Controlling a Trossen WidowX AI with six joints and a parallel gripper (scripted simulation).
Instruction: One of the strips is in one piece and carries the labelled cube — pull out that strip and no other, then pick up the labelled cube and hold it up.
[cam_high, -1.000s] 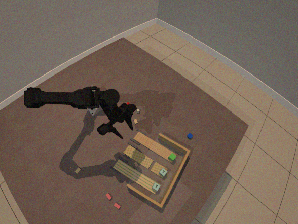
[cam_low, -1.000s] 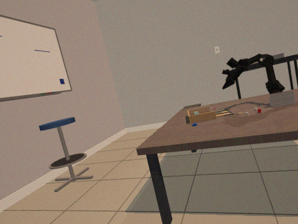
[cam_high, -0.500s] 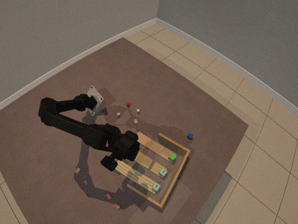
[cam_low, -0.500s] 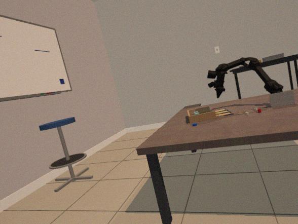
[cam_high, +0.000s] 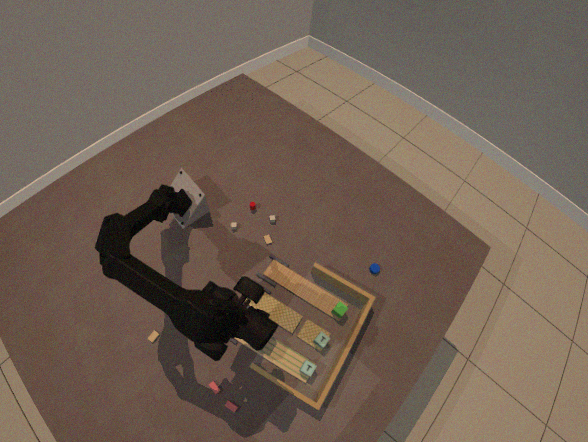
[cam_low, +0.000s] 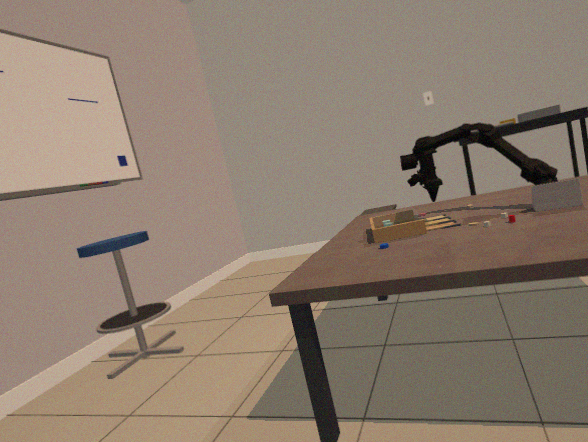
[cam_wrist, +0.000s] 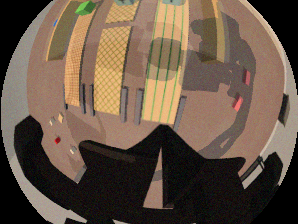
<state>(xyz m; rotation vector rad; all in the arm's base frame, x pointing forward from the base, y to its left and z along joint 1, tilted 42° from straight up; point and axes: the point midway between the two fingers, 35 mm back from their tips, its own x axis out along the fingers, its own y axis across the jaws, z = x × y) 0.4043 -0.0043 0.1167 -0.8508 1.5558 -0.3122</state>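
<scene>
My gripper tip is now 90 mm short of the green-striped strip, 40 mm to the right of it and 70 mm above it. Round my gripper tip: blue cylinder 120 mm ahead, 420 mm to the left, 70 mm below; red cylinder 280 mm behind, 260 mm to the left, 60 mm below.
</scene>
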